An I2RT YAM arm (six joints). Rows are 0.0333 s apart.
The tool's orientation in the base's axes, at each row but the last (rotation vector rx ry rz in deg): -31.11, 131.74, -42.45; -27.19, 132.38, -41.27; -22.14, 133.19, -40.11; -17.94, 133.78, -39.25; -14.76, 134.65, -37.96; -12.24, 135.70, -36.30; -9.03, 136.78, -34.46; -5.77, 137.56, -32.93; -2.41, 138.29, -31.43; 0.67, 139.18, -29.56; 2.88, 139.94, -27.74
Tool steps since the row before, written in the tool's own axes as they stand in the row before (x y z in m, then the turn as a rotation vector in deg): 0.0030, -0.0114, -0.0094, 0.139, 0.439, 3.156; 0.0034, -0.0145, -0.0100, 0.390, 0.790, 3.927; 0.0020, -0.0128, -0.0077, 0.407, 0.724, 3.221; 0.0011, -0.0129, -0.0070, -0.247, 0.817, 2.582; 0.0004, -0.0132, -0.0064, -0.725, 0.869, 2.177; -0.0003, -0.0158, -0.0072, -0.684, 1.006, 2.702; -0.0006, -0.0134, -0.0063, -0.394, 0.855, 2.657; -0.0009, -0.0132, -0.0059, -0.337, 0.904, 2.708; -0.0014, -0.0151, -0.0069, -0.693, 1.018, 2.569; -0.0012, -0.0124, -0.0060, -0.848, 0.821, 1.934; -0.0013, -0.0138, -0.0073, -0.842, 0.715, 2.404
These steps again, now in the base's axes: -0.0066, -0.0068, 0.0117, 2.004, -0.885, -2.318; -0.0073, -0.0094, 0.0134, 2.305, -1.019, -3.138; -0.0056, -0.0084, 0.0112, 1.820, -0.813, -2.663; -0.0050, -0.0084, 0.0110, 1.877, -0.229, -1.955; -0.0044, -0.0089, 0.0108, 1.970, 0.140, -1.455; -0.0046, -0.0109, 0.0127, 2.280, 0.044, -1.893; -0.0041, -0.0093, 0.0108, 2.021, -0.149, -1.960; -0.0039, -0.0095, 0.0102, 2.011, -0.136, -2.049; -0.0047, -0.0109, 0.0116, 2.219, 0.079, -1.785; -0.0043, -0.0091, 0.0095, 1.936, 0.149, -1.168; -0.0054, -0.0102, 0.0106, 2.191, -0.117, -1.479
